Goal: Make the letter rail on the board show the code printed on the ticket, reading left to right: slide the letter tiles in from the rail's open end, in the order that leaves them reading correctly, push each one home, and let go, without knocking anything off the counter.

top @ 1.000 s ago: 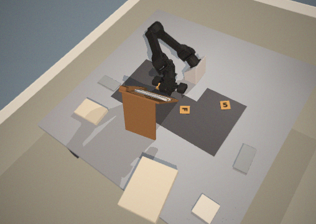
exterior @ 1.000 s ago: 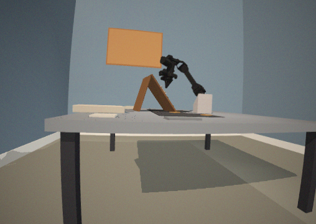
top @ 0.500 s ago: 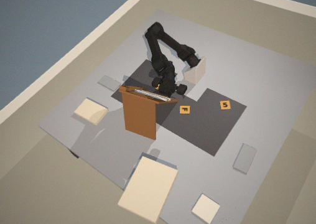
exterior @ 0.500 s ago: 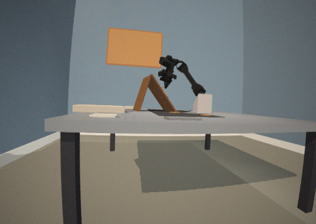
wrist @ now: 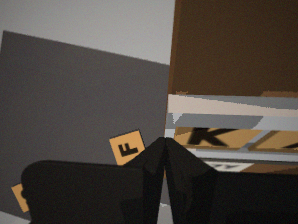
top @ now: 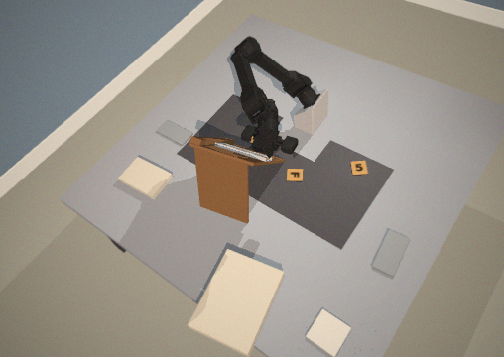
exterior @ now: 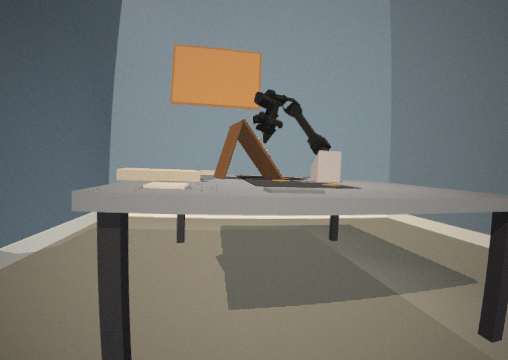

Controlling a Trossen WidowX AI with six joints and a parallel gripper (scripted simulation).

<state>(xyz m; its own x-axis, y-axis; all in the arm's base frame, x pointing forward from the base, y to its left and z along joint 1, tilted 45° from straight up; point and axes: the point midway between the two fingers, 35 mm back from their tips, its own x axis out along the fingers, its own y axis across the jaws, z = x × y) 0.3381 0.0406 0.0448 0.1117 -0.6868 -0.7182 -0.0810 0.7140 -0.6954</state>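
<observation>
Right now my gripper tip is 10 mm short of the k tile, 30 mm to the left of it and 10 mm above it. The rest, counted from my gripper tip: white ticket 50 mm behind, 70 mm to the right, 90 mm below; then f tile 70 mm behind, 60 mm to the left, 170 mm below; then y tile 20 mm ahead, 160 mm to the right, 10 mm below.
</observation>
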